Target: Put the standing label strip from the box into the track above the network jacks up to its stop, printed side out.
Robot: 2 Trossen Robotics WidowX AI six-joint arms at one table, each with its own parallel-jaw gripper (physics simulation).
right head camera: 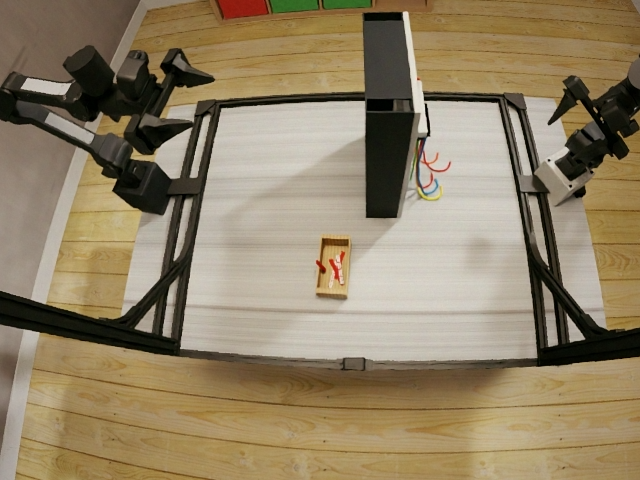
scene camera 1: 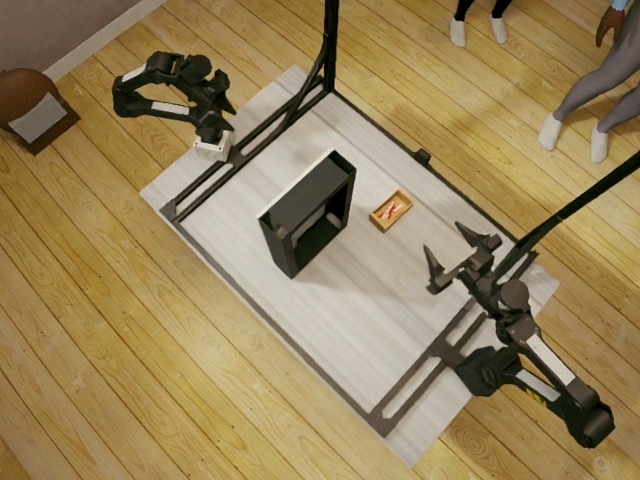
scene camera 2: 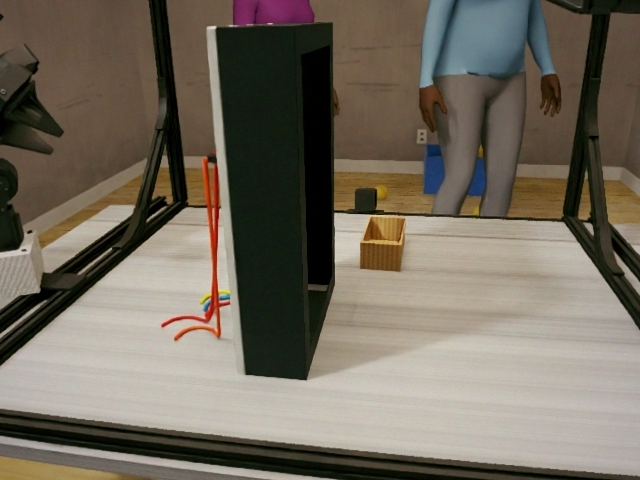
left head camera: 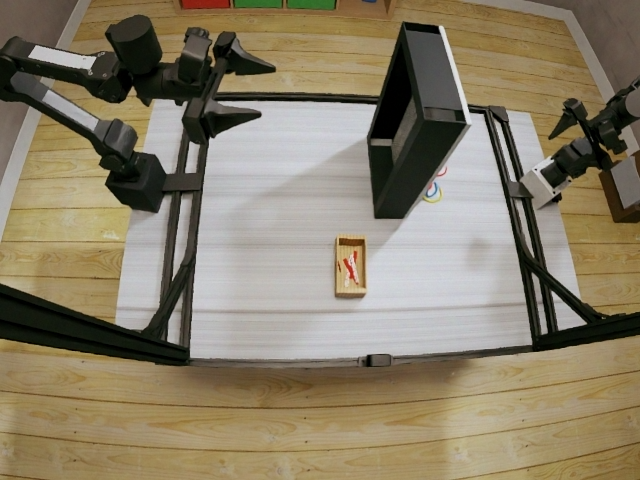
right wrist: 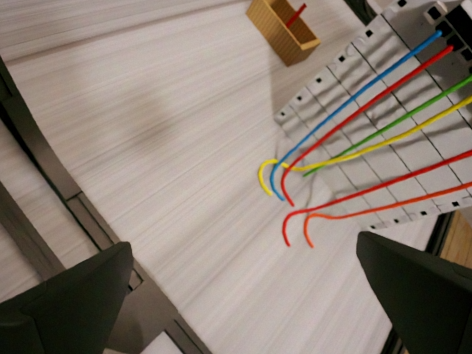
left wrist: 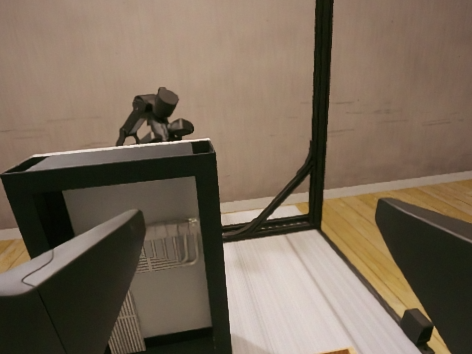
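Seen in the pictures: left gripper, fingertip midpoint: [right head camera: 203, 100] [scene camera 1: 439, 233] [left head camera: 269, 90] [left wrist: 259, 214]; right gripper, fingertip midpoint: [right head camera: 560, 142] [scene camera 1: 234, 122] [scene camera 2: 56, 144] [left head camera: 557, 154] [right wrist: 245, 247]; left arm's base at its link origin: [right head camera: 133, 176] [scene camera 1: 490, 370] [left head camera: 129, 169]; right arm's base at its link origin: [right head camera: 570, 166] [scene camera 1: 212, 135] [left head camera: 552, 175].
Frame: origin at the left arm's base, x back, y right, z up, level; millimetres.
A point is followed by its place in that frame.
Note:
A standing red label strip [right head camera: 320, 266] @[z -80, x -521, y 118 mm] [right wrist: 296, 16] @[z -79, x -520, y 114 mm] leans up against a side wall of the wooden box [left head camera: 350, 295] @[z -105, x -558, y 175 mm] [right head camera: 331, 296] @[z -108, x -557, y 175 mm] [scene camera 2: 381, 256] @[z -98, x -537, y 39 mm] [right wrist: 274, 34] @[z -102, x -582, y 95 mm]. More red and white strips [left head camera: 351, 268] @[z -118, x -554, y 106 mm] [right head camera: 336, 268] @[z -118, x -553, y 105 mm] [scene camera 1: 390, 210] @[z -118, x -555, y 110 mm] lie crossed on its floor. A tall black housing [left head camera: 439, 77] @[z 276, x -623, y -144 mm] [right head camera: 387, 67] @[z 275, x -617, y -140 mm] [scene camera 2: 263, 206] @[z 97, x -590, y -293 mm] has a white front panel [right wrist: 400, 125] @[z 36, x -660, y -170 mm] with a jack module [right head camera: 422, 111] @[z 164, x -688, y -150 mm] high up; its track cannot be made out. My left gripper [left head camera: 267, 91] @[z 317, x -351, y 0 mm] [scene camera 1: 440, 235] @[z 317, x -351, y 0 mm] [left wrist: 259, 214] @[z 317, x -351, y 0 mm] is open and empty, facing the housing's open back. My right gripper [scene camera 1: 233, 121] @[z 117, x -984, y -175 mm] [scene camera 2: 56, 143] @[z 117, x -984, y -175 mm] [right wrist: 245, 247] @[z 117, x -984, y -175 mm] is open and empty, on the panel side.
Coloured cables [right head camera: 429, 193] @[z -120, x -744, y -131 mm] [scene camera 2: 213, 258] @[z 11, x -677, y -263 mm] [right wrist: 370, 142] hang from the jack module, their ends curling near the table. A black frame [left head camera: 294, 96] @[z -104, x -326, y -374 mm] [right head camera: 294, 98] @[z -105, x -326, y -374 mm] edges the table, with posts [scene camera 1: 330, 46] @[z 115, x -1051, y 220 mm] [scene camera 2: 168, 103] @[z 118, x -1048, y 207 mm] and diagonal braces. Two people stand beyond the table in scene camera 2.

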